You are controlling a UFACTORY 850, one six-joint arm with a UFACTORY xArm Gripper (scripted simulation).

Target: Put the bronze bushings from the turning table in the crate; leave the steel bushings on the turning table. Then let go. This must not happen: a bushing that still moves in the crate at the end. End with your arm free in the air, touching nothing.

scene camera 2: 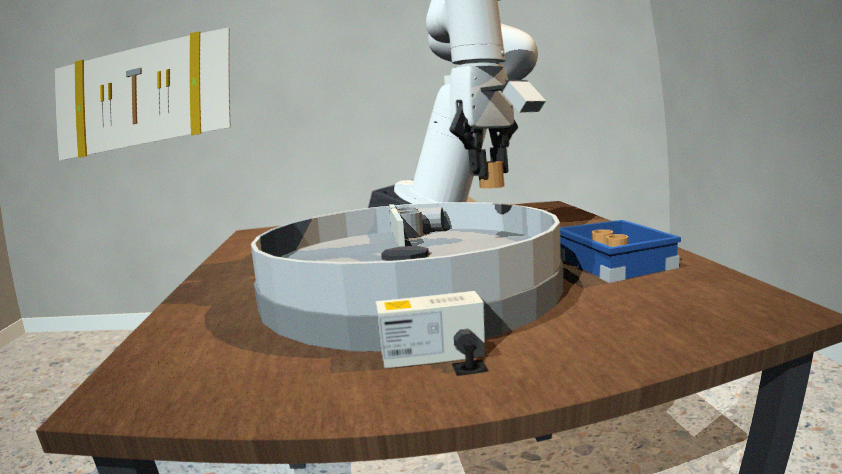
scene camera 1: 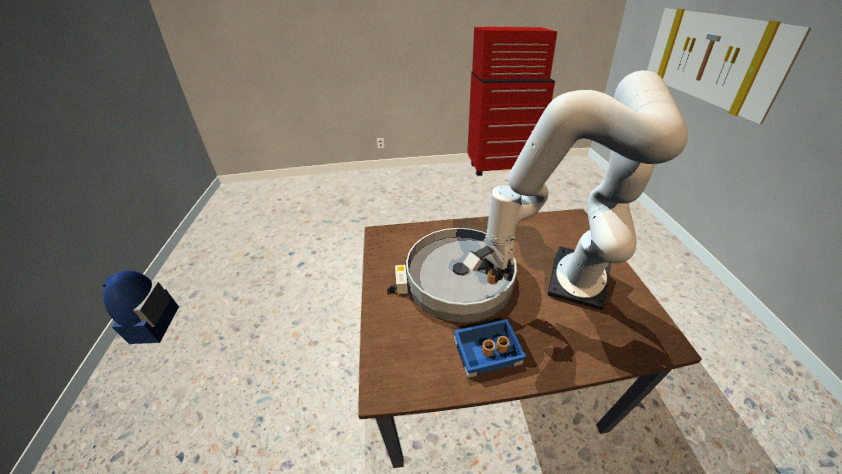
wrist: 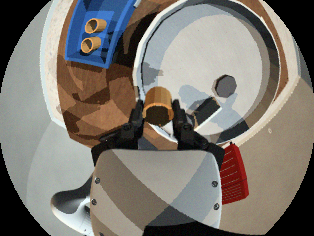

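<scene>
There's a blue crate here, which you'd find in scene camera 2 at the crate [scene camera 2: 612, 264] and in scene camera 1 at the crate [scene camera 1: 471, 339]. The wrist view has a bronze bushing [wrist: 155, 115]. That same wrist view shows my gripper [wrist: 158, 107], and scene camera 2 shows my gripper [scene camera 2: 489, 174] too.
</scene>
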